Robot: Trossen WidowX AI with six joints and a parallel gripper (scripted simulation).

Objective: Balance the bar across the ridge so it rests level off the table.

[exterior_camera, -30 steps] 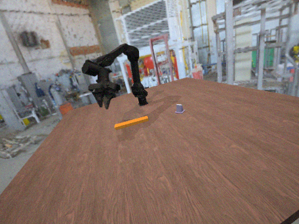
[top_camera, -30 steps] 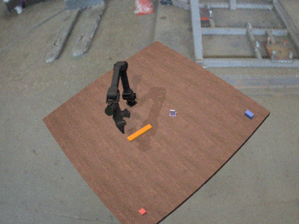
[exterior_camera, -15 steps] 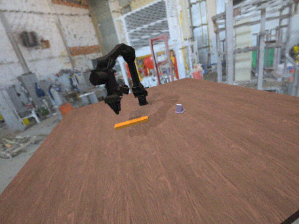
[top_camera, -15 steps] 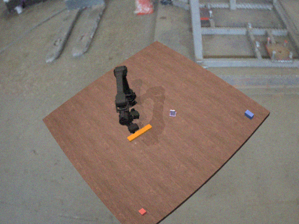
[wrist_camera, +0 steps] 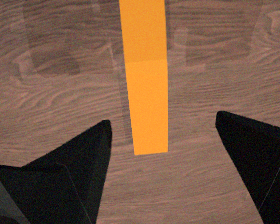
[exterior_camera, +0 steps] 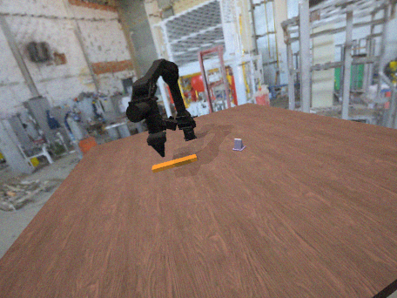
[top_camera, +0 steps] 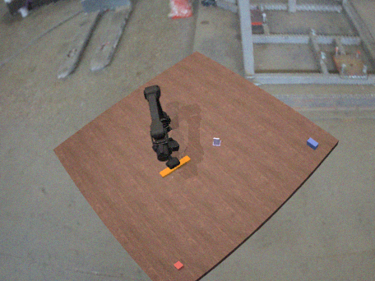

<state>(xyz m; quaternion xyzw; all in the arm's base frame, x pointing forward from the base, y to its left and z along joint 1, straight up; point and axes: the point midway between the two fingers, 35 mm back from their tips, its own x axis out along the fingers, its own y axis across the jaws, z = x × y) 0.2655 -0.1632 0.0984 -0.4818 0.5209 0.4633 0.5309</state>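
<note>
The bar is 30 mm to the left of my gripper tip and 60 mm below it. From my gripper tip the other things lie so: small red block 470 mm ahead, 340 mm to the right, 50 mm below; then small blue block 470 mm ahead, 660 mm to the left, 50 mm below.
</note>
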